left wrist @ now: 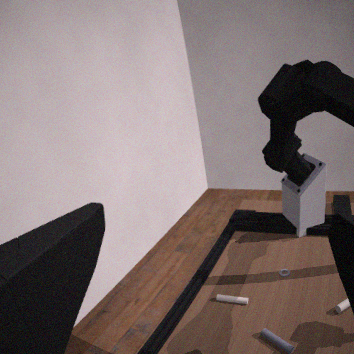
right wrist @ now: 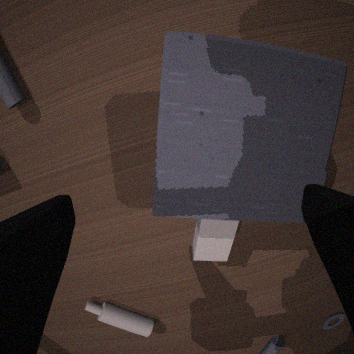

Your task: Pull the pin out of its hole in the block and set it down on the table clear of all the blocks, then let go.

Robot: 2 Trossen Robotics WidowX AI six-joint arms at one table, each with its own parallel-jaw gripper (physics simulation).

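A large grey block fills the upper right of the right wrist view. A short white square pin sticks out from under its near edge; its hole is hidden. My right gripper is open and empty, its fingers wide apart to either side of the pin in the view. The right finger overlaps the block's near right corner in the view; I cannot tell whether they touch. My left gripper is open and empty, with its fingers at the sides of the left wrist view. The block and its pin cannot be made out in that view.
A white stepped peg, a grey ring and grey cylinders lie near the block. The left wrist view shows white pegs, a ring, a grey cylinder, a black frame and the other arm.
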